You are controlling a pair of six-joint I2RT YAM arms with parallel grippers.
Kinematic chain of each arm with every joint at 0, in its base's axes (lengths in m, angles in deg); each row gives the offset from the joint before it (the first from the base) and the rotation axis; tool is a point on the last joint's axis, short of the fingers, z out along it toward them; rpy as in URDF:
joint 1: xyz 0 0 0.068 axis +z
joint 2: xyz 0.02 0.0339 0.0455 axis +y
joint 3: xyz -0.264 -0.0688 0 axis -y
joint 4: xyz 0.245 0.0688 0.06 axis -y
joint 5: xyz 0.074 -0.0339 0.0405 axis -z
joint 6: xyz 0.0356 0 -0.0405 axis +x
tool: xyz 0 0 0 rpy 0 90 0
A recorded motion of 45 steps. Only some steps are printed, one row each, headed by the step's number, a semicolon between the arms.
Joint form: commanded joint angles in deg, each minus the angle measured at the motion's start. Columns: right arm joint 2, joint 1, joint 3, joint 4, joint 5, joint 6; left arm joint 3, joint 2, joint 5, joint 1, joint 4, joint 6.
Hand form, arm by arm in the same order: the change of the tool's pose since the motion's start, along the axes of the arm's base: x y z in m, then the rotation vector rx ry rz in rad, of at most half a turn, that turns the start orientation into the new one. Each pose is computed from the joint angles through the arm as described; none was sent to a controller.
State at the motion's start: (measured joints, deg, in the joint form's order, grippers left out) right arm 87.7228 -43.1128 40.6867 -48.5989 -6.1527 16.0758; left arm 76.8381 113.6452 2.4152 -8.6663 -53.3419 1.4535
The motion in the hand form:
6: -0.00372 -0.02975 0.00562 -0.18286 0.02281 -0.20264; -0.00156 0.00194 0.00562 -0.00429 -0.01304 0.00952
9: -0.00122 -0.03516 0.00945 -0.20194 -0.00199 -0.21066; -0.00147 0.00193 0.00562 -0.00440 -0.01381 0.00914
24: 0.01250 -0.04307 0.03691 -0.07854 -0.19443 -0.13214; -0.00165 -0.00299 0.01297 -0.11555 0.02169 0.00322
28: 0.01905 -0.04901 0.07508 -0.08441 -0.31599 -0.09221; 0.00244 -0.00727 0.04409 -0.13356 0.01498 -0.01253
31: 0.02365 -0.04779 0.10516 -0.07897 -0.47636 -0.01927; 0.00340 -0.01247 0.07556 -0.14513 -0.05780 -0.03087
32: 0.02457 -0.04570 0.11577 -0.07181 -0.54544 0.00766; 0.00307 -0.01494 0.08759 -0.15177 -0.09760 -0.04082
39: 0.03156 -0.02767 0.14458 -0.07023 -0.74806 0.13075; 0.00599 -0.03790 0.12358 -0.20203 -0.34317 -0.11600
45: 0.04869 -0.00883 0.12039 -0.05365 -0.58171 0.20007; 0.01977 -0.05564 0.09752 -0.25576 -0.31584 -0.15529
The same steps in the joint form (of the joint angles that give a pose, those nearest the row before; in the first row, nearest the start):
6: 0.33 -4.85 2.01 5.16 8.00 7.08; -0.26 -1.14 0.13 0.28 -0.09 -0.26
9: 0.33 -5.31 3.00 5.99 7.83 6.95; -0.26 -1.14 0.13 0.28 -0.04 -0.24
24: -0.44 -5.97 9.03 1.75 -4.90 1.64; 1.40 -1.16 6.73 0.15 -2.80 0.00
28: -3.28 -6.38 15.15 -2.51 -9.75 -0.66; 7.08 -2.36 7.69 -0.33 -9.16 0.39
31: -6.19 -6.36 18.73 -3.56 -16.90 -3.74; 10.73 -4.96 7.69 -1.12 -11.13 0.37
32: -7.48 -6.32 19.63 -3.54 -20.20 -4.57; 11.76 -6.19 7.69 -1.51 -11.04 0.39
39: -12.44 -3.43 20.48 -1.05 -28.48 -5.92; 12.70 -10.67 7.72 -4.92 -1.86 0.37
45: -9.73 3.35 18.58 -2.67 -20.44 -5.83; 12.61 -6.12 10.73 -6.71 2.01 0.37

